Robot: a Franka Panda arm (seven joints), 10 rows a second.
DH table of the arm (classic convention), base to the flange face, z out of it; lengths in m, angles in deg. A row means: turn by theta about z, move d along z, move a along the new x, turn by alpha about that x. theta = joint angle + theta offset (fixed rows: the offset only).
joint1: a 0  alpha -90  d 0.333  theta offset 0
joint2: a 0  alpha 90  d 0  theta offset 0
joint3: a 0.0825  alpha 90  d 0.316  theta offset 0
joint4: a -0.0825  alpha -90  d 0  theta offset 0
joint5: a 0  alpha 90  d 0.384  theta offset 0
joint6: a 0.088  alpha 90  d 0  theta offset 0
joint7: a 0  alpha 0  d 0.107  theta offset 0
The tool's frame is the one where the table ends.
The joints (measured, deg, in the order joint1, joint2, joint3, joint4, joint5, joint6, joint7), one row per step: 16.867, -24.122, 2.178, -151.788, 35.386, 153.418, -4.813; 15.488, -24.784, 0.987, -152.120, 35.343, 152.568, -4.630; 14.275, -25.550, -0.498, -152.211, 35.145, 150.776, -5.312; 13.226, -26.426, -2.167, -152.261, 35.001, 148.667, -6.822; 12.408, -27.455, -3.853, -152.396, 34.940, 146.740, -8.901; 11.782, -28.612, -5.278, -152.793, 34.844, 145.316, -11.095
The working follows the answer.
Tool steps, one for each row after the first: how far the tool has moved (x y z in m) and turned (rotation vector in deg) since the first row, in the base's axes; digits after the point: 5 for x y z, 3 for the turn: 0.00180, -0.01803, 0.00049, 0.669, 0.634, -2.212; 0.00273, -0.03554, 0.00193, 1.249, 1.422, -3.255; 0.00249, -0.05271, 0.00383, 1.786, 2.024, -3.455; 0.00086, -0.06849, 0.00630, 2.261, 2.152, -3.048; -0.00244, -0.08155, 0.00826, 2.509, 1.865, -2.305
Tool pose at each row, in the base's axes (x y z in m, rotation vector in deg; rounded; the steps above come from the unrounded poses): 0.40545, 0.12108, 0.42329, -152.605, 5.940, -30.205; 0.40726, 0.10305, 0.42378, -152.292, 9.238, -29.939; 0.40819, 0.08554, 0.42522, -152.001, 10.990, -29.114; 0.40795, 0.06837, 0.42711, -151.646, 11.546, -28.280; 0.40631, 0.05259, 0.42958, -151.196, 11.143, -27.900; 0.40302, 0.03953, 0.43155, -150.837, 10.123, -28.004

